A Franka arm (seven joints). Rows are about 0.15 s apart.
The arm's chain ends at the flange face. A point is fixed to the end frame.
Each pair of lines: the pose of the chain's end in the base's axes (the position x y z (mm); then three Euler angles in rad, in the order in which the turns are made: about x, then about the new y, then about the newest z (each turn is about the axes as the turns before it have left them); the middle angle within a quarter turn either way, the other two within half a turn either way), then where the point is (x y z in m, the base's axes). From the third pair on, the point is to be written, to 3 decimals.
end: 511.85, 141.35, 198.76, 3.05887, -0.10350, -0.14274
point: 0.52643 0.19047 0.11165
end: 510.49, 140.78, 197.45, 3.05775, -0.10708, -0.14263
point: 0.52478 0.18980 0.11024
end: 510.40, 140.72, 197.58, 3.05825, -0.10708, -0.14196
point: 0.525 0.190 0.110
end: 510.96, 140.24, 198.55, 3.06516, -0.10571, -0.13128
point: 0.526 0.190 0.112
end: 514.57, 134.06, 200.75, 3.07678, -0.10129, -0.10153
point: 0.532 0.184 0.114
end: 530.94, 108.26, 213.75, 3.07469, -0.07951, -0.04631
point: 0.553 0.156 0.128
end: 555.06, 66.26, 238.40, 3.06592, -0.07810, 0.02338
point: 0.581 0.111 0.152
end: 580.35, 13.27, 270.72, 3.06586, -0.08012, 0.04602
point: 0.607 0.058 0.184
